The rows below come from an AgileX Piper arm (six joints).
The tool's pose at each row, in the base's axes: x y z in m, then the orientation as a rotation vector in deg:
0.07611, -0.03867, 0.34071, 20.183, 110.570, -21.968
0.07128, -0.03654, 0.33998, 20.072, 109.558, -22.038
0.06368, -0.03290, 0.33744, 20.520, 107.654, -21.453
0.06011, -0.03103, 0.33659, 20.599, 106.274, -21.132
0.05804, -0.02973, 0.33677, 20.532, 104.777, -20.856
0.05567, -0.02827, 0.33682, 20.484, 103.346, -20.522
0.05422, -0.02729, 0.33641, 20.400, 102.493, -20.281
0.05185, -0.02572, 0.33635, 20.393, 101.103, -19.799
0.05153, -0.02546, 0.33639, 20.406, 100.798, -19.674
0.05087, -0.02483, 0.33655, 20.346, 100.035, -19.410
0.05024, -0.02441, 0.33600, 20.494, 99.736, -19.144
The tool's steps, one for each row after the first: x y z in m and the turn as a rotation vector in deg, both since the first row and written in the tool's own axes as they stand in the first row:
0.00261, -0.00001, -0.00465, 0.041, -1.002, 0.121
0.00802, 0.00039, -0.01157, -0.073, -2.717, 1.132
0.01026, 0.00068, -0.01502, -0.198, -4.018, 1.654
0.01095, 0.00098, -0.01735, -0.354, -5.467, 2.084
0.01188, 0.00131, -0.01996, -0.545, -6.846, 2.542
0.01286, 0.00163, -0.02143, -0.715, -7.679, 2.798
0.01390, 0.00208, -0.02404, -0.994, -9.003, 3.349
0.01400, 0.00217, -0.02443, -1.062, -9.290, 3.490
0.01414, 0.00245, -0.02530, -1.242, -10.029, 3.755
0.01491, 0.00263, -0.02580, -1.347, -10.272, 4.056

